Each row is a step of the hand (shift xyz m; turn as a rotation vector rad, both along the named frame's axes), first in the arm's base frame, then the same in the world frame.
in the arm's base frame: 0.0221 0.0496 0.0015 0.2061 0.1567 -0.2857
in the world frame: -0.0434 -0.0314 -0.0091 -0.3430 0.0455 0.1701
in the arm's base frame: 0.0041 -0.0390 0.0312 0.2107 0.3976 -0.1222
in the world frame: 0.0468 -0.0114 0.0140 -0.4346 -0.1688 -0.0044
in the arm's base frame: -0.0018 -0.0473 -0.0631 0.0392 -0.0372 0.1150
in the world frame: 0.0004 0.0659 0.0433 0.0839 -0.0944 0.0144
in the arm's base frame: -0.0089 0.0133 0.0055 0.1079 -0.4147 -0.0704
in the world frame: -0.0045 -0.0042 -0.0158 0.2470 0.1467 0.3257
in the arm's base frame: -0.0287 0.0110 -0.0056 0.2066 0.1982 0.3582
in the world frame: -0.0036 0.0158 -0.0267 -0.0034 -0.4554 -0.0537
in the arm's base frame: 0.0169 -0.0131 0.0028 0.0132 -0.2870 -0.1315
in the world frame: 0.0069 -0.0065 0.0194 0.1404 0.1974 0.2028
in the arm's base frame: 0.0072 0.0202 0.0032 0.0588 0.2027 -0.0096
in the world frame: -0.0157 -0.0138 -0.0060 -0.1775 -0.0993 -0.0572
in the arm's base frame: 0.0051 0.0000 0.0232 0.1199 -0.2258 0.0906
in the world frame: 0.0120 -0.0203 -0.0033 0.1917 -0.0506 0.1851
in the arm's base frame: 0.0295 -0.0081 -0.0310 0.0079 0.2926 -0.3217
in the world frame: -0.0200 0.0103 0.0373 -0.4122 0.1307 -0.0467
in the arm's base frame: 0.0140 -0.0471 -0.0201 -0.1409 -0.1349 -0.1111
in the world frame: 0.0206 0.0248 0.0422 0.0790 0.2101 -0.0054
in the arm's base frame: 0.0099 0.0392 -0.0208 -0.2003 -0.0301 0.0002
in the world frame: -0.0448 -0.0041 -0.0063 0.0795 0.1200 -0.1424
